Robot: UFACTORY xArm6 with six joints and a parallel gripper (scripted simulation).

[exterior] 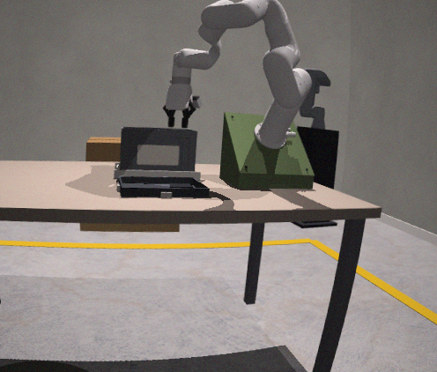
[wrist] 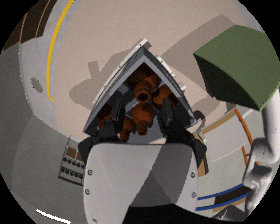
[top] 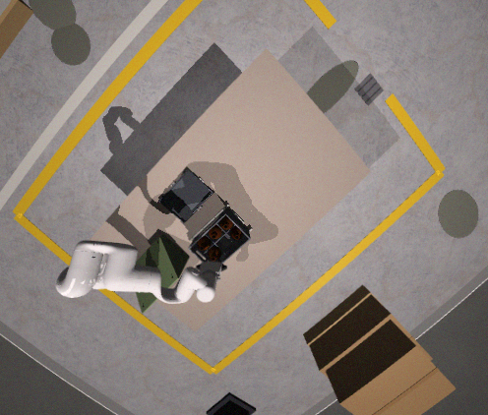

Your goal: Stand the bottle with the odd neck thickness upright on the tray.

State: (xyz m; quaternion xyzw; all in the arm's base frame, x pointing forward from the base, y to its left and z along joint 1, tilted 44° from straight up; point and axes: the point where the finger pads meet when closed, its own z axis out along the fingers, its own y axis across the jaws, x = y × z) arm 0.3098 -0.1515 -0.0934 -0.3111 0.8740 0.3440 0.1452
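Now: the glass bottle 11 cm below my hand. The rest, counted from my hand: dark crate 9 cm ahead, 4 cm to the left, 11 cm below; flat dark tray 12 cm ahead, 33 cm to the left, 19 cm below.
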